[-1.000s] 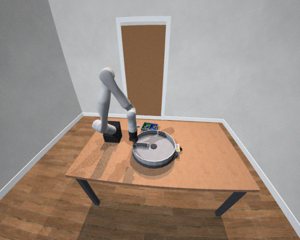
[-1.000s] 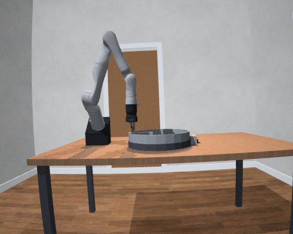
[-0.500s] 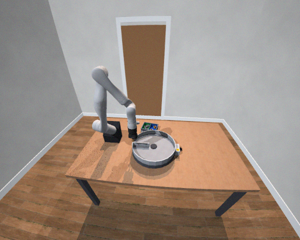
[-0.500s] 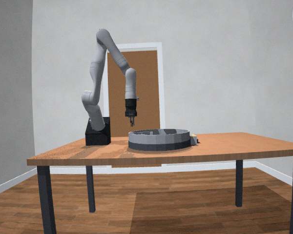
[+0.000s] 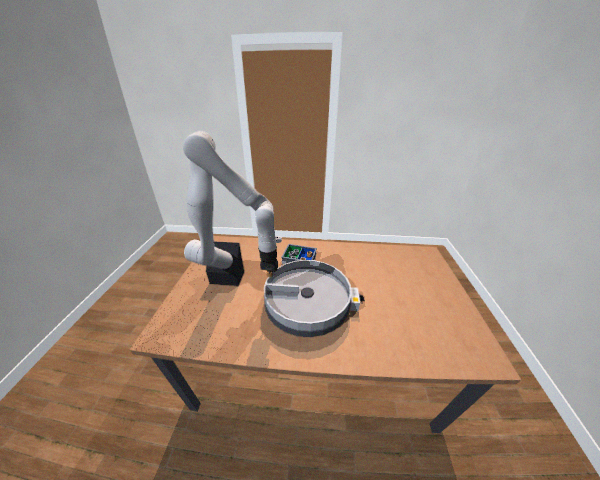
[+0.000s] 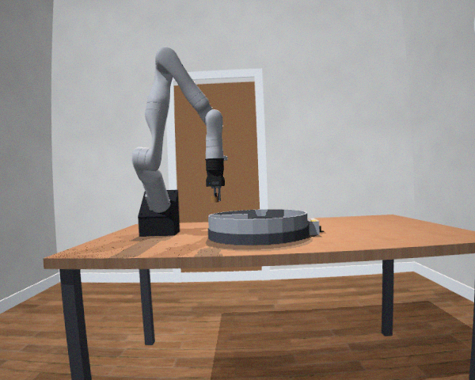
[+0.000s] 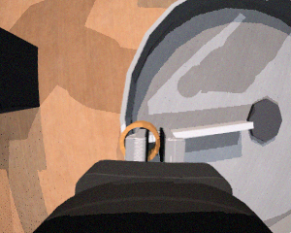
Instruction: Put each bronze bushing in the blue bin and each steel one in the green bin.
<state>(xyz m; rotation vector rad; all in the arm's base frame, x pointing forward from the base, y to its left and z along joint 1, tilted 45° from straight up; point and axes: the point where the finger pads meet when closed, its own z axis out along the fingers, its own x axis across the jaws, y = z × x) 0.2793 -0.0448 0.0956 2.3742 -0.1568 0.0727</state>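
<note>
The blue bin is 100 mm ahead of my hand, 330 mm to the left of it and 150 mm below it. Also, from my hand: grey turntable: 170 mm ahead, 10 mm to the right, 120 mm below.
</note>
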